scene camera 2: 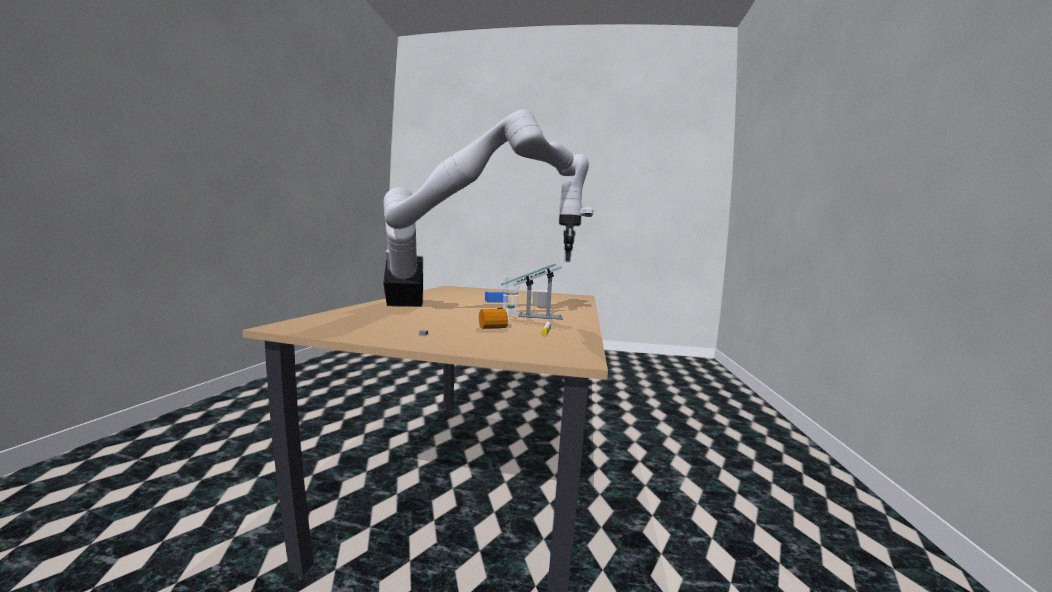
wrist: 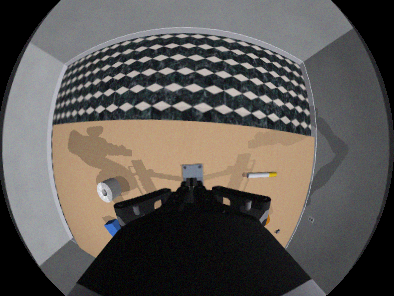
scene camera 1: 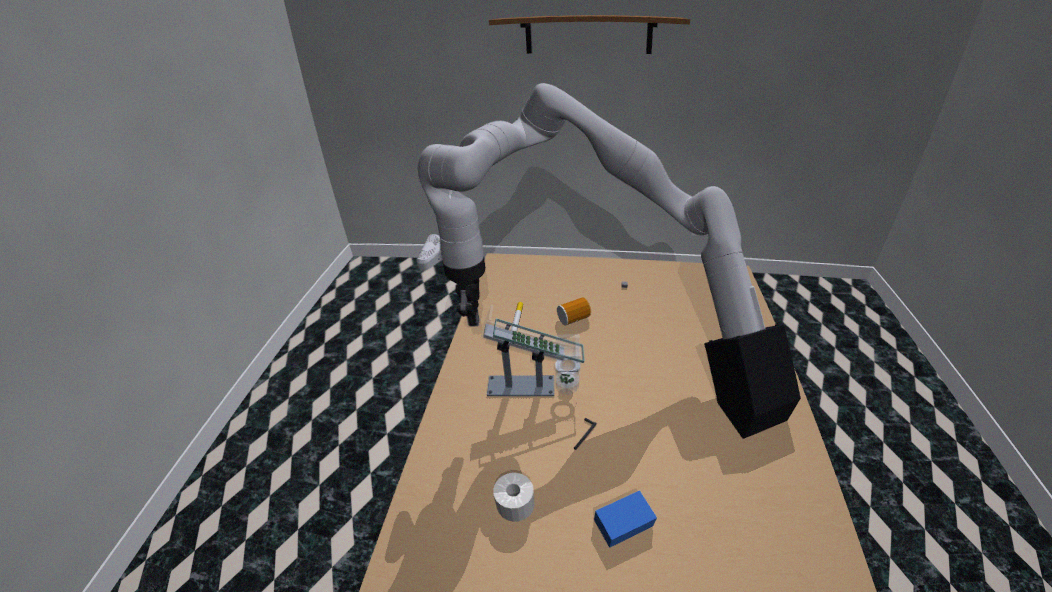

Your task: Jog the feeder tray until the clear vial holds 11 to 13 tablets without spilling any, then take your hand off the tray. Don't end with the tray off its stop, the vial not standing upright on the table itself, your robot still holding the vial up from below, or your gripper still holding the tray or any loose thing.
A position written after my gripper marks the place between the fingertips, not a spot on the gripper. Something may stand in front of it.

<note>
In view: my gripper (scene camera 1: 474, 324) and a blue block (scene camera 1: 631, 515).
My gripper is seen too in the wrist view (wrist: 191, 184).
</note>
